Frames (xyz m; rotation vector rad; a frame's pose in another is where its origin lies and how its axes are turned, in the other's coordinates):
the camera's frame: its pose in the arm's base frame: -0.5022 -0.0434 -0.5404 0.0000 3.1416 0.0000
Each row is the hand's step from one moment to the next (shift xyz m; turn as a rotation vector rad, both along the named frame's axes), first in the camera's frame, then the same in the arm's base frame.
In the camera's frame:
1: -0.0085 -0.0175 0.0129 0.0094 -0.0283 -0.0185
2: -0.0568 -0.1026 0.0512 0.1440 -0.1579 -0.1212
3: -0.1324 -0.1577 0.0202 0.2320 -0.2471 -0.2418
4: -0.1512 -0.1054 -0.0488 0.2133 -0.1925 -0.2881
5: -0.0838 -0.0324 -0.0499 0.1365 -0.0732 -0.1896
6: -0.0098 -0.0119 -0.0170 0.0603 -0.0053 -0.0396
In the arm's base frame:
1: 0.0085 -0.0175 -0.0129 -0.0094 -0.0283 0.0185
2: 0.0568 -0.1026 -0.0512 -0.1440 -0.1579 0.1212
3: 0.1324 -0.1577 -0.0202 -0.2320 -0.2471 0.2418
4: 0.1512 -0.1054 0.0488 -0.2133 -0.1925 0.2881
5: 0.0838 -0.0324 0.0499 -0.1365 -0.0732 0.1896
6: 0.0098 -0.0119 0.0170 -0.0603 -0.0053 0.0396

